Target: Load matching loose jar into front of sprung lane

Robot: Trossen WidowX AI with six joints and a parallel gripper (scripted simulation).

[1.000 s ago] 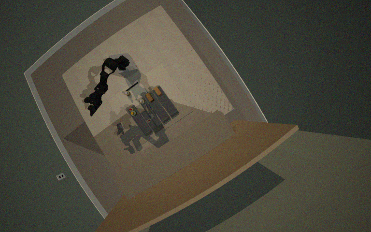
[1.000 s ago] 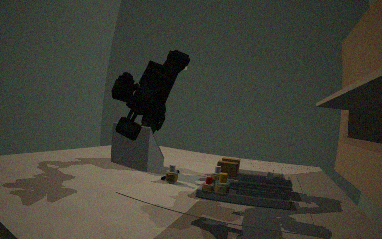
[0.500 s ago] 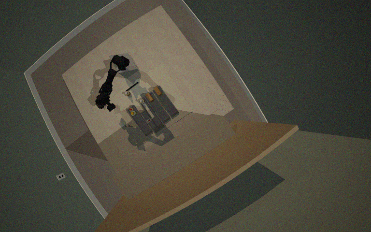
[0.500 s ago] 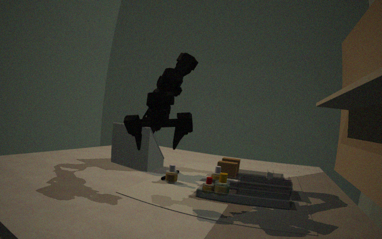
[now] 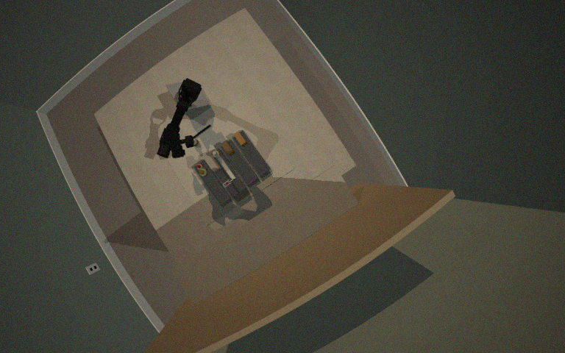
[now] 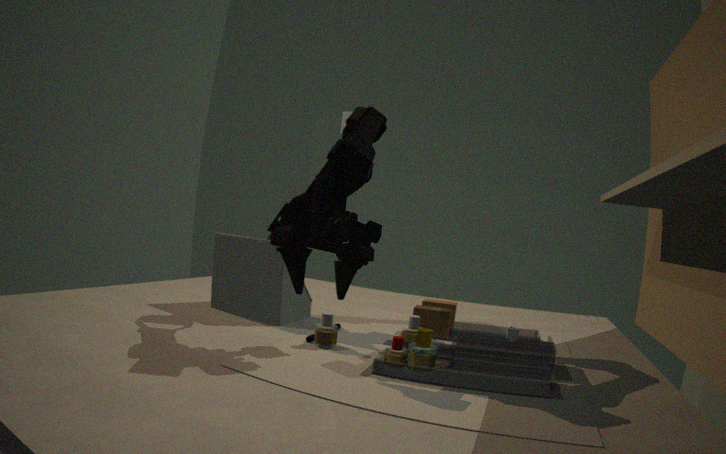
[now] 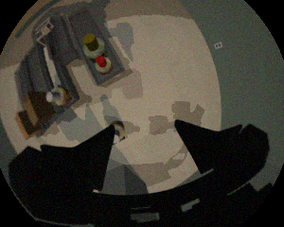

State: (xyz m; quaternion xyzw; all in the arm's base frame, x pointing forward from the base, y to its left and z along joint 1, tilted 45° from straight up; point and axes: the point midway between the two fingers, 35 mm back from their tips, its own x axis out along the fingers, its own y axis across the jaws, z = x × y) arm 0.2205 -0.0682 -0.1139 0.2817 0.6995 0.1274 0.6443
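Right now the black pen is 70 mm behind my gripper tip, 120 mm to the left of it and 100 mm below it. Round my gripper tip: shelf (610 mm ahead, 260 mm to the left, 260 mm above); then pusher plate (220 mm ahead, 150 mm to the left, 60 mm below).
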